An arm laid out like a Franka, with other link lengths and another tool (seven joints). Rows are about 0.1 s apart.
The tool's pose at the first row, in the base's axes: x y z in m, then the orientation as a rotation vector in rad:
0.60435 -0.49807 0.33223 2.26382 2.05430 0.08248
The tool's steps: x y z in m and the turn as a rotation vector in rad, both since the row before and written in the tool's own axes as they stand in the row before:
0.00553 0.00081 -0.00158 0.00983 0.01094 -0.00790
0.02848 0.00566 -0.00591 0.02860 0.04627 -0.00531
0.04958 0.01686 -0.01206 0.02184 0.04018 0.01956
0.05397 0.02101 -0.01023 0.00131 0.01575 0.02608
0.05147 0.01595 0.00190 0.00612 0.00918 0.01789
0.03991 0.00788 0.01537 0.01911 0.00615 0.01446
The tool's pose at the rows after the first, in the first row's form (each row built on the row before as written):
0.60554 -0.49260 0.33379 2.26581 2.07343 0.08463
0.61317 -0.46465 0.34000 2.29609 2.11651 0.10884
0.63315 -0.41707 0.35500 -2.30684 -2.08848 -0.13166
0.65884 -0.36643 0.37032 -2.32352 -2.04978 -0.14731
0.68104 -0.31743 0.37397 -2.33249 -2.02179 -0.15060
0.69503 -0.27770 0.36316 -2.33185 -1.99412 -0.13706

